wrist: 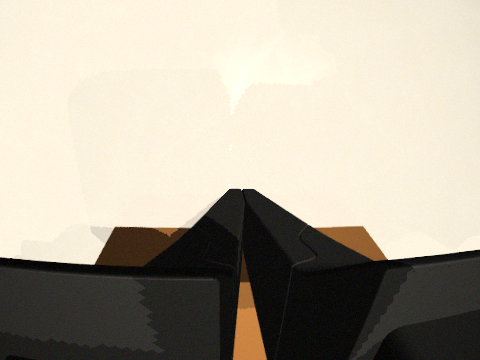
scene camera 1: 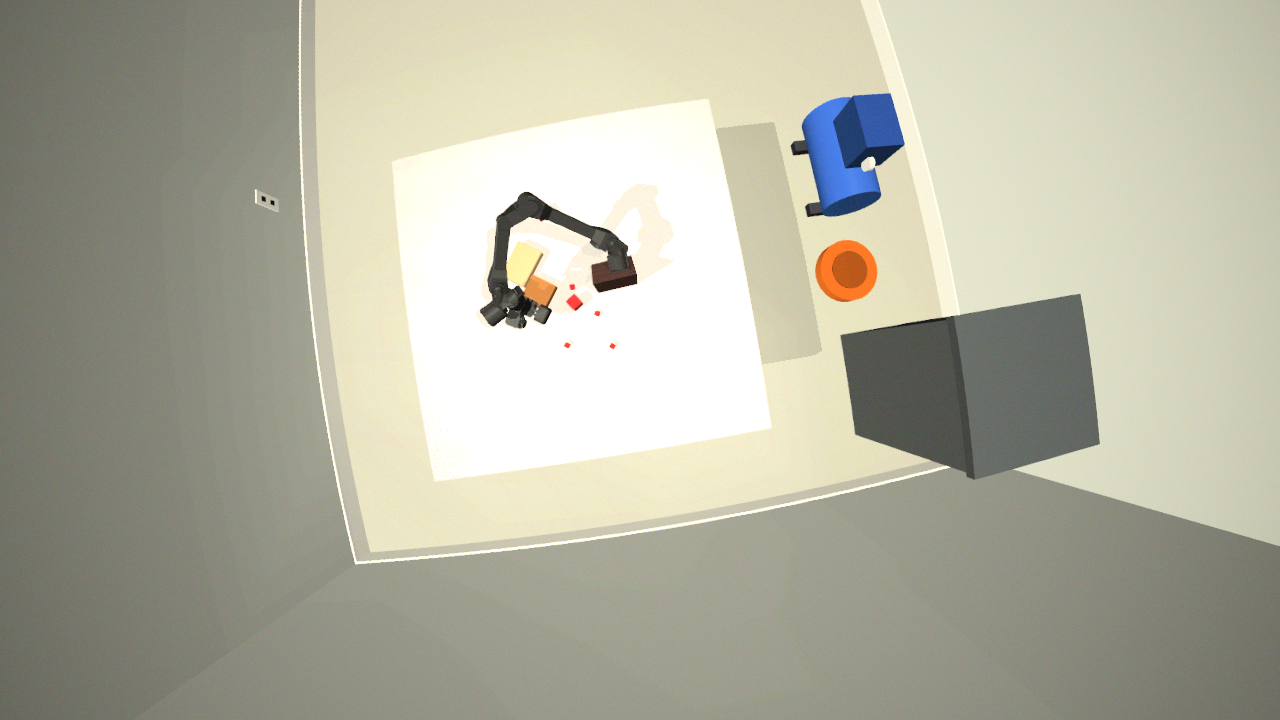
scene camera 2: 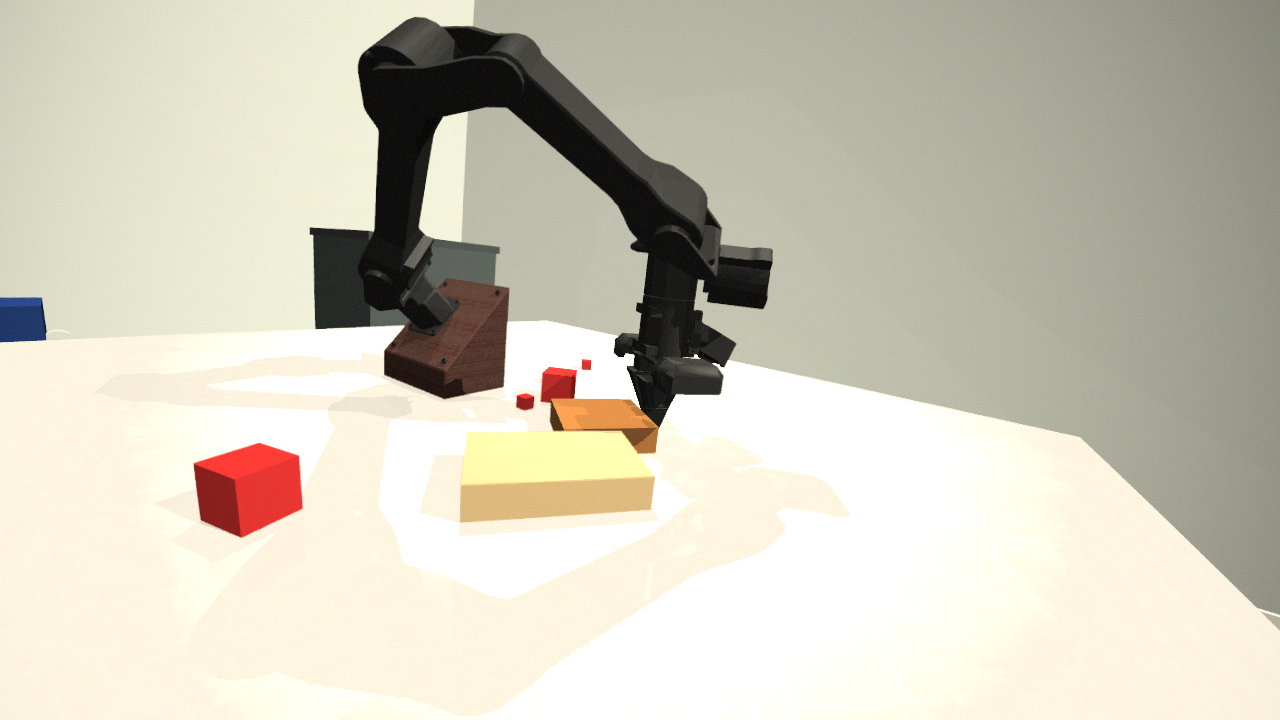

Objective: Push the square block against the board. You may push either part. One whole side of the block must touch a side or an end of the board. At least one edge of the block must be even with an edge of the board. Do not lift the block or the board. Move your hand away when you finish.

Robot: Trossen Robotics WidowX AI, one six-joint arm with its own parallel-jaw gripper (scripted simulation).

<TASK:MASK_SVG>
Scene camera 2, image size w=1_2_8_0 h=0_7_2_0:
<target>gripper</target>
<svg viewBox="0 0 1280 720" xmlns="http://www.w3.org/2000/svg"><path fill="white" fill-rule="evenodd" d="M643 295L643 303L637 302L636 311L641 313L639 334L620 334L615 339L614 354L622 358L625 354L634 355L633 366L627 366L627 371L629 372L640 409L660 428L676 395L721 395L724 375L718 366L713 363L725 368L737 343L702 322L703 311L694 310L694 300L676 300Z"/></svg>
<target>square block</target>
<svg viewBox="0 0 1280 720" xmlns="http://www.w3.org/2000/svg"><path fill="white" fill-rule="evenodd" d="M551 399L549 423L553 432L621 431L638 454L656 454L659 428L631 399Z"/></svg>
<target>board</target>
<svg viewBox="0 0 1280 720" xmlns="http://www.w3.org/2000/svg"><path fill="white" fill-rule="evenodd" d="M467 432L461 473L459 523L651 510L655 476L621 431Z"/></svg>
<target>red cube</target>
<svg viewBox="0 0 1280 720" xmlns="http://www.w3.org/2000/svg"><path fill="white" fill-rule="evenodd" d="M299 455L257 443L193 463L201 520L243 538L266 525L269 526L281 518L283 519L296 511L300 511L303 509Z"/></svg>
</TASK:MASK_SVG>
